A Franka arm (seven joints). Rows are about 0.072 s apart.
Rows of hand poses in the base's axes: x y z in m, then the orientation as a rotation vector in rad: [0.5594 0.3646 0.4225 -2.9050 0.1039 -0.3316]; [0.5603 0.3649 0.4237 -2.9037 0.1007 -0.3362]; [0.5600 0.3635 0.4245 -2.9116 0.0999 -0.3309]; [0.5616 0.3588 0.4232 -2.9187 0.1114 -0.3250]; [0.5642 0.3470 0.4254 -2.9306 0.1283 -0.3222]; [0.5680 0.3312 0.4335 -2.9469 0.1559 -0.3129]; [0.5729 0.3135 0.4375 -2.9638 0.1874 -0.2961]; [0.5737 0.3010 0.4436 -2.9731 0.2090 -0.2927]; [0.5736 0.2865 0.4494 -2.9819 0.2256 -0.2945]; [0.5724 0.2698 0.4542 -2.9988 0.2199 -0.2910]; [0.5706 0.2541 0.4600 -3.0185 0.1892 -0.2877]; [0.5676 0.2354 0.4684 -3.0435 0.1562 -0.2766]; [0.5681 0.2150 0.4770 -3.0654 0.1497 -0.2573]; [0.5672 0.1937 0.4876 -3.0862 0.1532 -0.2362]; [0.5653 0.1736 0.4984 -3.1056 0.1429 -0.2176]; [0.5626 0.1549 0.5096 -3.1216 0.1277 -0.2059]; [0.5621 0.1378 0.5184 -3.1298 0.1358 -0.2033]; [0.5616 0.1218 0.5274 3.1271 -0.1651 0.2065]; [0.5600 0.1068 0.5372 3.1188 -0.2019 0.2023]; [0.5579 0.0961 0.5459 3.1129 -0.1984 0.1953]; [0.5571 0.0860 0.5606 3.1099 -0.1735 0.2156]
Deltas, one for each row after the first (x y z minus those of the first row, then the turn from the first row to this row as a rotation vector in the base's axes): [0.0009 0.0003 0.0012 0.0005 -0.0034 0.0019]; [0.0006 -0.0011 0.0020 -0.0066 0.0009 0.0022]; [0.0022 -0.0058 0.0007 -0.0124 0.0064 -0.0056]; [0.0048 -0.0176 0.0029 -0.0231 0.0108 -0.0176]; [0.0086 -0.0334 0.0110 -0.0372 0.0207 -0.0365]; [0.0135 -0.0511 0.0150 -0.0512 0.0358 -0.0573]; [0.0143 -0.0636 0.0211 -0.0598 0.0405 -0.0720]; [0.0142 -0.0781 0.0269 -0.0685 0.0414 -0.0837]; [0.0130 -0.0948 0.0317 -0.0849 0.0449 -0.0807]; [0.0112 -0.1105 0.0375 -0.1044 0.0467 -0.0615]; [0.0082 -0.1292 0.0459 -0.1286 0.0538 -0.0408]; [0.0087 -0.1496 0.0545 -0.1485 0.0677 -0.0367]; [0.0078 -0.1709 0.0651 -0.1670 0.0832 -0.0390]; [0.0059 -0.1910 0.0759 -0.1849 0.0959 -0.0324]; [0.0032 -0.2097 0.0871 -0.2002 0.1035 -0.0231]; [0.0027 -0.2268 0.0959 -0.2079 0.1063 -0.0288]; [0.0022 -0.2428 0.1049 -0.2113 0.1064 -0.0482]; [0.0006 -0.2578 0.1147 -0.2148 0.1114 -0.0722]; [-0.0015 -0.2685 0.1234 -0.2214 0.1157 -0.0705]; [-0.0023 -0.2786 0.1381 -0.2267 0.1011 -0.0566]
